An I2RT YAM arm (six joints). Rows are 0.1 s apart.
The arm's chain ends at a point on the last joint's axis. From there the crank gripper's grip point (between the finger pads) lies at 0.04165 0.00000 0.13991 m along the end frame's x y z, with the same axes.
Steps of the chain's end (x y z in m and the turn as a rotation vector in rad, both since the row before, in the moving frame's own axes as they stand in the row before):
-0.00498 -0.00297 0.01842 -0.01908 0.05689 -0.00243
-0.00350 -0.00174 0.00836 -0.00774 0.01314 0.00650
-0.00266 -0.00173 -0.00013 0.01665 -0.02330 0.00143
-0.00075 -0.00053 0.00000 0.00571 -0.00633 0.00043
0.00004 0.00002 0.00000 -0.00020 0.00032 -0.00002
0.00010 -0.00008 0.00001 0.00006 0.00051 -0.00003
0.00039 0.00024 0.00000 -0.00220 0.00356 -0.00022
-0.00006 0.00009 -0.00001 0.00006 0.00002 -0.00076
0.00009 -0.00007 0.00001 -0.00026 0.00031 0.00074
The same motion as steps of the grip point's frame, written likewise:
0.00291 -0.00044 0.01580 -0.01908 0.05689 -0.00243
-0.00167 -0.00038 0.00780 -0.00774 0.01314 0.00650
-0.00593 -0.00401 0.00078 0.01665 -0.02330 0.00143
-0.00164 -0.00131 0.00026 0.00571 -0.00633 0.00043
0.00008 0.00005 -0.00001 -0.00020 0.00032 -0.00002
0.00017 -0.00009 -0.00001 0.00006 0.00051 -0.00003
0.00089 0.00054 -0.00015 -0.00220 0.00356 -0.00022
-0.00006 0.00005 -0.00001 0.00006 0.00002 -0.00076
0.00013 0.00000 0.00000 -0.00026 0.00031 0.00074

